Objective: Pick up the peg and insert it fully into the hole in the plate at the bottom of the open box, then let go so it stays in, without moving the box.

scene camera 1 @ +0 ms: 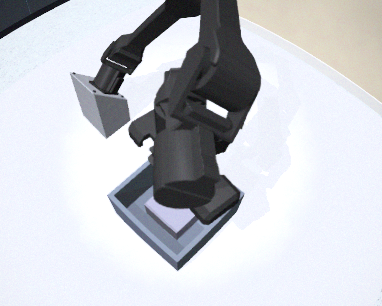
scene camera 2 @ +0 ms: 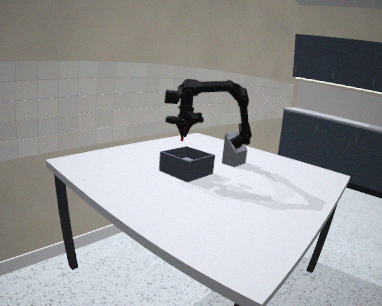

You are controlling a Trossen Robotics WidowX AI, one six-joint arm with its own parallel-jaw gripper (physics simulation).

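The red peg points down out of the fingertips in scene camera 2; it is hidden behind the arm in scene camera 1. My gripper is shut on the peg and holds it above the open box, its lower end a little higher than the box's rim. The dark blue-grey box stands upright on the table. The pale plate lies at the bottom of the box. Its hole is hidden under the wrist in scene camera 1 and cannot be made out in scene camera 2.
The grey wedge-shaped arm base stands on the white table, behind and to one side of the box. The arm reaches over from it. The box walls surround the plate with a gap between.
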